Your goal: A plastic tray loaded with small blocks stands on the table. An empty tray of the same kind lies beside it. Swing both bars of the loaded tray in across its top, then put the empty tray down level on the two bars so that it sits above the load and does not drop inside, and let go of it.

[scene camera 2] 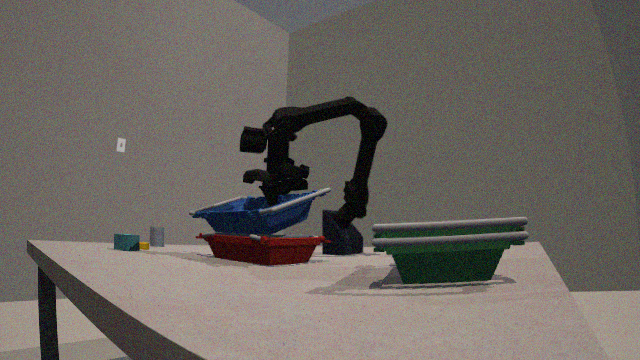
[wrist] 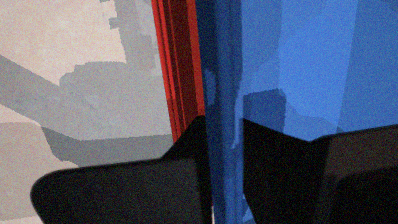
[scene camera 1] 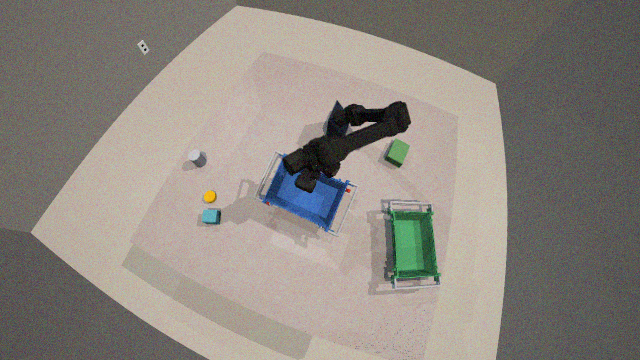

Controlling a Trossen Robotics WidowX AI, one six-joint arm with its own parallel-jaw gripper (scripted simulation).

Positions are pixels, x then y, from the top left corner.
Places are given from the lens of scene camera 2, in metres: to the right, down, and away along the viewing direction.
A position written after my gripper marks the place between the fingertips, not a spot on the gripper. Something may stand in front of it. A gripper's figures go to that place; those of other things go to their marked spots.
my gripper (scene camera 2: 275, 214): -0.11, 0.09, 0.87
blue tray (scene camera 2: 242, 215): -0.17, 0.08, 0.71
